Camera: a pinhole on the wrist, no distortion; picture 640 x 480 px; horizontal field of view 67.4 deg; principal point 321.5 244.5 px. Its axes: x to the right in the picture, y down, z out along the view. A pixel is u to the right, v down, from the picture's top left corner.
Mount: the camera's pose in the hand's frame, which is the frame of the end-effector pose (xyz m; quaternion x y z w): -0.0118 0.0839 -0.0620 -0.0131 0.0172 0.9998 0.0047
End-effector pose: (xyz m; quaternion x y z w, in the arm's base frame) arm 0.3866 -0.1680 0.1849 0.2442 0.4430 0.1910 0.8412
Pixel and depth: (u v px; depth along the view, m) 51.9 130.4 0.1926
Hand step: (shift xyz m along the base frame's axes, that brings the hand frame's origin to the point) 0.1453 0.1269 0.0829
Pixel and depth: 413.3 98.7 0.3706
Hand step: 0.1829 0.0474 0.3289
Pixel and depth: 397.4 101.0 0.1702
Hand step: 0.0510 0.0654 0.1611
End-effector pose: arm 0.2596 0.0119 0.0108 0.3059 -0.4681 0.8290 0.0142
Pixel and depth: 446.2 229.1 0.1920
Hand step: 0.0874 -0.1377 -0.0611
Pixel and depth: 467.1 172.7 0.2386
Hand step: 0.1189 -0.1844 -0.0805
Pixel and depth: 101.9 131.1 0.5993
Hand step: -0.0109 -0.6251 0.1442
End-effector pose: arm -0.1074 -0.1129 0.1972 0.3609 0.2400 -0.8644 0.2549
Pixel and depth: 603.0 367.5 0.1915
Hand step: 0.0408 -0.0741 0.1668
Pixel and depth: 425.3 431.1 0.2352
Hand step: -0.0445 -0.0868 0.1609
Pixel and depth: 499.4 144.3 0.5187
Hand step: 0.0375 -0.3699 0.3920
